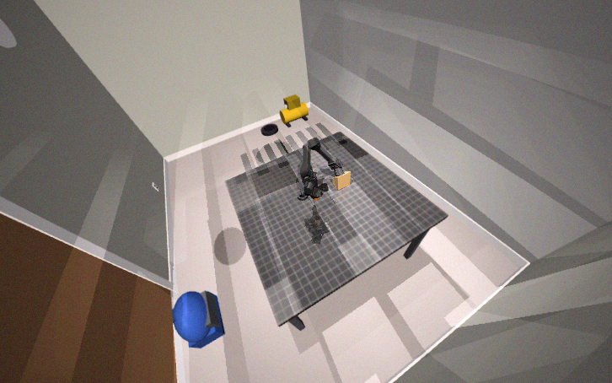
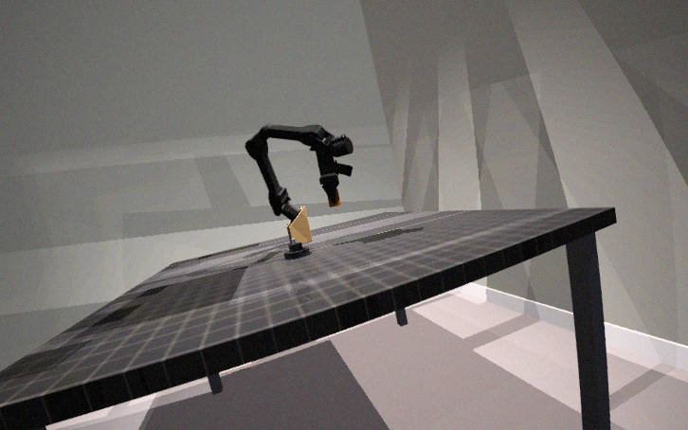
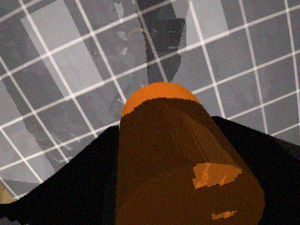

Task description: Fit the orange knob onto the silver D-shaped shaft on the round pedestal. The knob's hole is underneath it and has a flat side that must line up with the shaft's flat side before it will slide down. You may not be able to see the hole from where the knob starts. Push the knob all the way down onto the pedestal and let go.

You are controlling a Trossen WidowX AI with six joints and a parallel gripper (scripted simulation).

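My gripper tip is now 18 cm to the left of the round pedestal, 11 cm above it and 2 cm short of it. Round my gripper tip: orange knob 3 cm above.
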